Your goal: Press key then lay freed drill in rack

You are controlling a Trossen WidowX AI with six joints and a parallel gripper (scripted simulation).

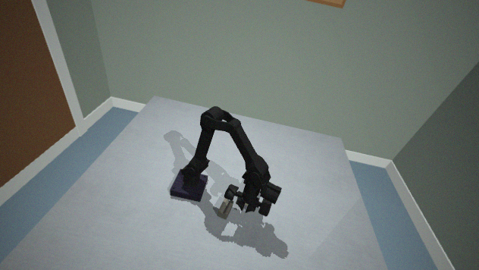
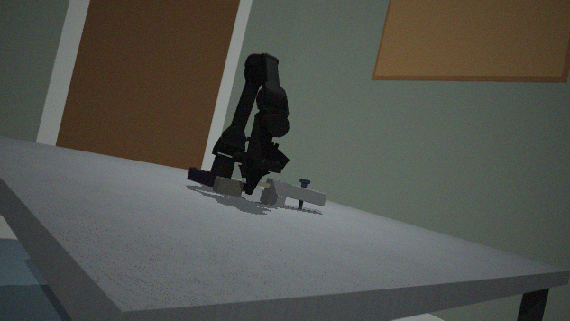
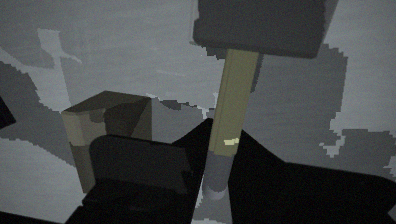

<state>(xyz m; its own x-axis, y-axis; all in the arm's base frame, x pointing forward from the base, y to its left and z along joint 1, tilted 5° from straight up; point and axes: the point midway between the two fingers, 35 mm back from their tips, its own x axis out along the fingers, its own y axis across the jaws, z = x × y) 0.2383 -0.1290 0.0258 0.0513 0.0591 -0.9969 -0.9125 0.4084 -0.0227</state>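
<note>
The drill is 4 cm to the left of my gripper tip, 3 cm above it and 2 cm ahead of it. Round my gripper tip: grey block (13 cm to the left, 6 cm ahead, 2 cm above); then tan rack (8 cm behind); then dark blue key (15 cm to the left, 7 cm ahead, 4 cm above).
</note>
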